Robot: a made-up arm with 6 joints.
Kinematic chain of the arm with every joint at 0, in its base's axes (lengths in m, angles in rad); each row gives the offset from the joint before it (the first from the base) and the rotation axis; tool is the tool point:
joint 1: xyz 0 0 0.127 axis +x
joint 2: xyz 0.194 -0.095 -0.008 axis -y
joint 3: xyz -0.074 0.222 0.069 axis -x
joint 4: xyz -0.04 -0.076 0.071 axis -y
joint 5: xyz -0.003 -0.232 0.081 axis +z
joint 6: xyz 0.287 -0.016 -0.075 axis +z
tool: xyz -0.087 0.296 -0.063
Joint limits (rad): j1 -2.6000..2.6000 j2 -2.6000..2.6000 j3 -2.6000..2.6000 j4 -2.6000..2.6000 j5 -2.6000..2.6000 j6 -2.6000..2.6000
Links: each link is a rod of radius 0.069 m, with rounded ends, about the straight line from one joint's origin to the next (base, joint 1, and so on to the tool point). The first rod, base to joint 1, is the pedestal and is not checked.
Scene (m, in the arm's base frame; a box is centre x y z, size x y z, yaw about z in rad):
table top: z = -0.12
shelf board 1: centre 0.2 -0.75 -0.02 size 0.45 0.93 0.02 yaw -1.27
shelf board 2: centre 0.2 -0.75 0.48 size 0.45 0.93 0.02 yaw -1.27
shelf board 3: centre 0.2 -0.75 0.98 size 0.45 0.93 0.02 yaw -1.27
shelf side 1: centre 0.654 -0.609 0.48 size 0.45 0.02 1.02 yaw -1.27
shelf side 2: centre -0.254 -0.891 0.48 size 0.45 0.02 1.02 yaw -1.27
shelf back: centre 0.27 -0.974 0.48 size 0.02 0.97 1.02 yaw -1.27
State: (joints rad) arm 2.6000 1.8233 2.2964 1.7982 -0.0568 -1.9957
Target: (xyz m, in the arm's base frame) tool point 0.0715 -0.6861 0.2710
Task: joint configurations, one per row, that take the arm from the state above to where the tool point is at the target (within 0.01 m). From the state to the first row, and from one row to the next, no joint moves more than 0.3 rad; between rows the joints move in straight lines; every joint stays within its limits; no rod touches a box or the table.
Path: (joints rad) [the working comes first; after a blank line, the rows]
Joints at the target: 2.6000 2.0173 2.0208 0.9516 0.2328 -1.8275
Straight joint move there: touches shelf board 2.

1: 2.3729 1.9741 2.2563 1.5209 -0.0650 -1.8413
2: 2.1458 2.1248 2.2161 1.2436 -0.0733 -1.6869
3: 1.9186 2.2756 2.1760 0.9663 -0.0815 -1.5324
4: 1.9808 2.3568 2.0714 0.7798 0.1233 -1.5213
5: 2.0430 2.4380 1.9667 0.5933 0.3281 -1.5103
6: 2.1052 2.5192 1.8621 0.4068 0.5329 -1.4992
7: 2.3526 2.2682 1.9415 0.6792 0.3828 -1.6633
8: 2.6000 2.0173 2.0208 0.9516 0.2328 -1.8275

